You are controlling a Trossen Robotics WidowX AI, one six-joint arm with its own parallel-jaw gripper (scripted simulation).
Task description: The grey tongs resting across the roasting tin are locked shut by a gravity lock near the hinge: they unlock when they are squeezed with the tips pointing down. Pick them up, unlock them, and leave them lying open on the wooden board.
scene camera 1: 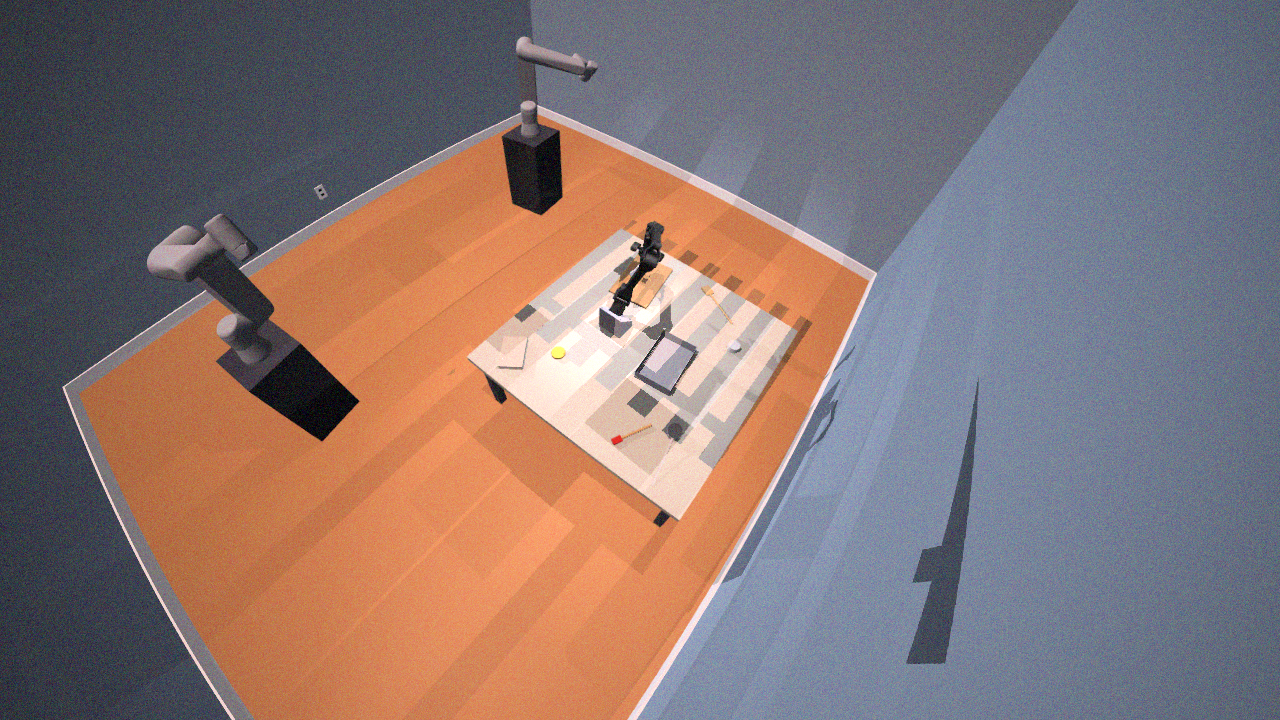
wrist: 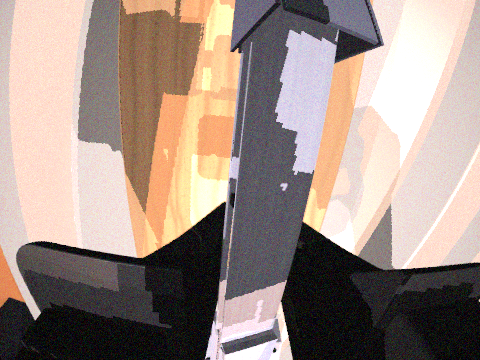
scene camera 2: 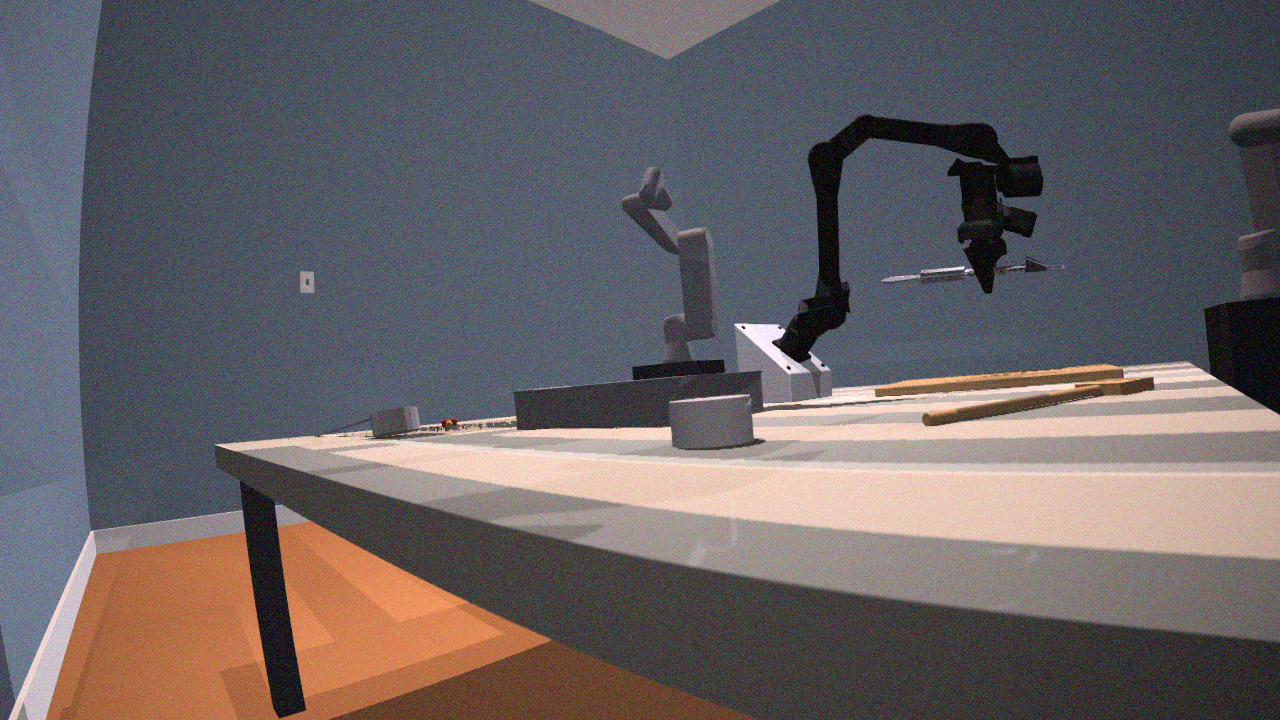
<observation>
One and the same spot on a wooden board: [wrist: 177, 79] is [scene camera 2: 1033, 371]. One and the same spot on a roasting tin: [scene camera 2: 638, 403] is [scene camera 1: 690, 359].
</observation>
